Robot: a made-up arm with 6 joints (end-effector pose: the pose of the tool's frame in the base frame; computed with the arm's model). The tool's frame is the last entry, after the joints. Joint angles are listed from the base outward.
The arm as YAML. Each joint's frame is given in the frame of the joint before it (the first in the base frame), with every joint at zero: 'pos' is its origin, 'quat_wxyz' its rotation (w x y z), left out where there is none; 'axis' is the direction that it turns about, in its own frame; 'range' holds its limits. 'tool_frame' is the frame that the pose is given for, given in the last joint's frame.
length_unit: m
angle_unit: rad
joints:
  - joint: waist
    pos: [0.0, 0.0, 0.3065]
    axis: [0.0, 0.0, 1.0]
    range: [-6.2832, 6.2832]
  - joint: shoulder
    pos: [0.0, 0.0, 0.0]
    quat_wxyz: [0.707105, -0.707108, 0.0, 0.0]
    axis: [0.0, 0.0, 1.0]
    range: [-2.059, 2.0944]
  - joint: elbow
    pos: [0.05, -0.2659, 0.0]
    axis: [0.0, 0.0, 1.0]
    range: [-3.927, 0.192]
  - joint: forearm
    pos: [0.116, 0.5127, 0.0]
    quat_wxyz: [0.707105, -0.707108, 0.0, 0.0]
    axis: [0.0, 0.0, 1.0]
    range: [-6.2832, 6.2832]
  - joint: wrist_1
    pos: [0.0, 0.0, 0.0]
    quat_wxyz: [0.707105, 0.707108, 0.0, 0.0]
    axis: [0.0, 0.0, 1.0]
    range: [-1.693, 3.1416]
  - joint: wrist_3
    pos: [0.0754, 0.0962, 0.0]
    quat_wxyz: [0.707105, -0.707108, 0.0, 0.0]
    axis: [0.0, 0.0, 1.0]
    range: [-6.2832, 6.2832]
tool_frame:
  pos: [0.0, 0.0, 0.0]
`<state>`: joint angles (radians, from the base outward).
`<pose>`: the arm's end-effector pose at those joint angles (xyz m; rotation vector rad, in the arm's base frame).
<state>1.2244 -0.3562 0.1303 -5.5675 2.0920 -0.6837</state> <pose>-0.0417 0.1182 0.0620 -1.2854 -1.0998 2.3856</pose>
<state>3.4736 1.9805 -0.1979 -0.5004 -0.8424 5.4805</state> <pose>0.3327 0.0528 0.0461 -1.3272 1.7809 -0.8594</pose>
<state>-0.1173 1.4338 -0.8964 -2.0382 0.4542 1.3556</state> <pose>0.0388 0.0184 -0.3033 2.6744 0.9395 -0.6550</pose>
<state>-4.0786 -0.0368 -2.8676 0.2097 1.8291 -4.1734</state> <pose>-0.1171 0.1199 1.1208 -2.1660 -0.2936 0.8739</pose>
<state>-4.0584 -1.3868 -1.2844 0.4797 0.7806 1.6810</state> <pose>0.0296 -0.0493 1.0164 -1.2256 -0.4285 1.1650</pose>
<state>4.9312 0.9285 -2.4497 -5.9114 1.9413 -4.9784</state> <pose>0.2131 -0.7626 0.4056 -0.7301 2.6063 0.5645</pose>
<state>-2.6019 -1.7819 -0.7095 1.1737 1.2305 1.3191</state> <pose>0.0052 -0.0673 0.8448 0.3164 1.9810 -2.0635</pose>
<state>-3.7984 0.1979 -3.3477 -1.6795 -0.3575 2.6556</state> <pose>-0.0569 -0.0871 1.1329 0.2219 -0.2811 0.3144</pose>
